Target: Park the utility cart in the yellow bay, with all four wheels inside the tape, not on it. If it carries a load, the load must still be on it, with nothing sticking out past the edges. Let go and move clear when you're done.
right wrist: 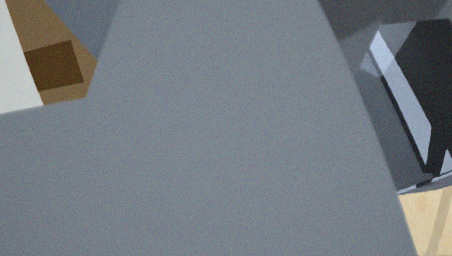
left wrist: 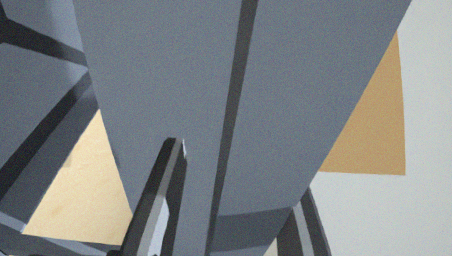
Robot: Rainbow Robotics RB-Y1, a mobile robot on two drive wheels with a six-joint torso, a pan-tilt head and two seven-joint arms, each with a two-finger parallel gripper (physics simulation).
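Frame: origin at the robot's base, x up, y ahead, z left, level; metres.
Seen in the pictures: left gripper, fingertip midpoint: [left wrist: 229,153].
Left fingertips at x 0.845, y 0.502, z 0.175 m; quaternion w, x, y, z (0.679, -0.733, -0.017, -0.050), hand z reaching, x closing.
A point is followed by its place in that frame.
The utility cart's blue-grey frame [left wrist: 35,105] {x 0.472, y 0.779, z -0.057 m} [right wrist: 380,130] {x 0.527, y 0.677, z 0.311 m} shows at the left of the left wrist view and at the right of the right wrist view. Its broad grey handle part [left wrist: 165,75] {x 0.812, y 0.526, z 0.200 m} [right wrist: 225,125] fills the middle of both views, very close. My left gripper [left wrist: 229,153] {x 0.845, y 0.502, z 0.175 m} has its fingers drawn in on either side of the handle and is shut on it. My right gripper is shut on the handle, which hides its fingers in the right wrist view. The yellow bay and the cart's wheels do not show in either view.
A tan panel or box side [left wrist: 375,120] {x 1.029, y 0.619, z 0.111 m} [right wrist: 30,25] {x 1.048, y 0.673, z -0.058 m} shows beyond the handle, beside a pale surface [left wrist: 430,120] {x 2.438, y 1.536, z -0.562 m} [right wrist: 12,75] {x 2.438, y 1.536, z 0.578 m}. A dark brown rectangle [right wrist: 55,65] {x 1.032, y 0.642, z -0.020 m} marks it in the right wrist view. Light wooden floor [left wrist: 85,195] {x 0.000, y 1.214, z -1.291 m} [right wrist: 422,215] {x 0.001, y 0.549, z 1.088 m} shows past the cart's frame.
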